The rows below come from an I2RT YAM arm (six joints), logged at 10 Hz.
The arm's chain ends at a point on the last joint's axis. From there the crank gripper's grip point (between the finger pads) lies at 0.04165 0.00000 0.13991 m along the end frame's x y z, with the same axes.
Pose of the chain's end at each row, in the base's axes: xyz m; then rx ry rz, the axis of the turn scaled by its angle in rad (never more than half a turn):
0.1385 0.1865 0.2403 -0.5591 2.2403 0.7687
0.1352 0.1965 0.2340 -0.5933 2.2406 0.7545
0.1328 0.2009 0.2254 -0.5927 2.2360 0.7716
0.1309 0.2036 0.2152 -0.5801 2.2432 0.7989
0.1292 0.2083 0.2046 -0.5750 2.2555 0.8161
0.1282 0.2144 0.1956 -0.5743 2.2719 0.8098
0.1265 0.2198 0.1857 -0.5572 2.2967 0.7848
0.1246 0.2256 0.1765 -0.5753 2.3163 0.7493
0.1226 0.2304 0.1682 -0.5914 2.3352 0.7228
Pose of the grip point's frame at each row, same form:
0.1766 0.2720 0.1283 -0.5591 2.2403 0.7687
0.1725 0.2806 0.1207 -0.5933 2.2406 0.7545
0.1693 0.2866 0.1130 -0.5927 2.2360 0.7716
0.1654 0.2913 0.1037 -0.5801 2.2432 0.7989
0.1615 0.2969 0.0931 -0.5750 2.2555 0.8161
0.1593 0.3018 0.0829 -0.5743 2.2719 0.8098
0.1576 0.3043 0.0708 -0.5572 2.2967 0.7848
0.1552 0.3062 0.0587 -0.5753 2.3163 0.7493
0.1521 0.3078 0.0480 -0.5914 2.3352 0.7228

